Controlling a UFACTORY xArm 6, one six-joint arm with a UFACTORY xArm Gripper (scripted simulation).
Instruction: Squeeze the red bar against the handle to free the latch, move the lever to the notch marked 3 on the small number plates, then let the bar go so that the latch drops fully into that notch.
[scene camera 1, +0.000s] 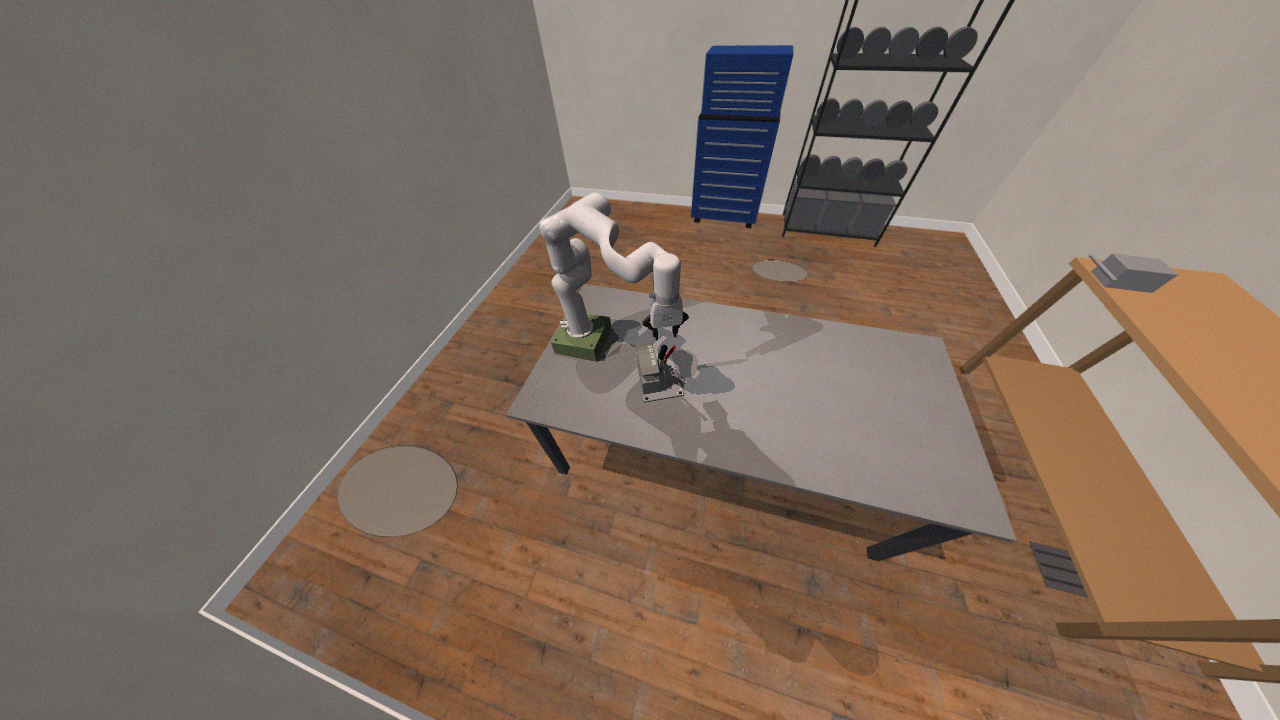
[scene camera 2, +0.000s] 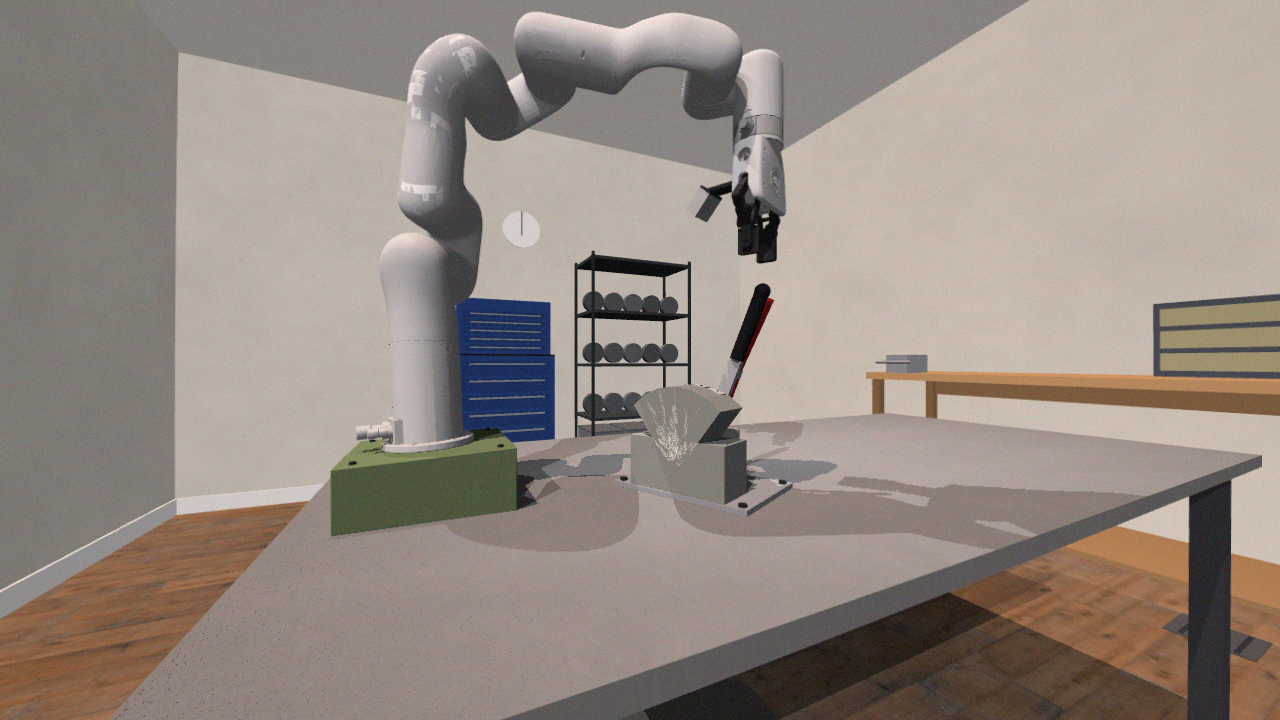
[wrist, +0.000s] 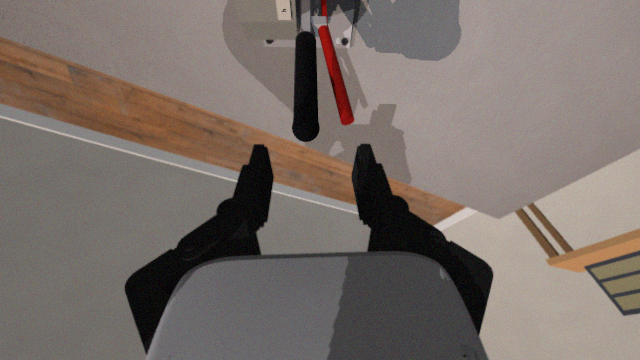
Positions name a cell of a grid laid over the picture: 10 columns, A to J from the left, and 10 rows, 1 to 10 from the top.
Note:
In view: my gripper (scene camera 2: F4).
My gripper also shows in scene camera 1 (scene camera 1: F5) and in the wrist view (wrist: E5).

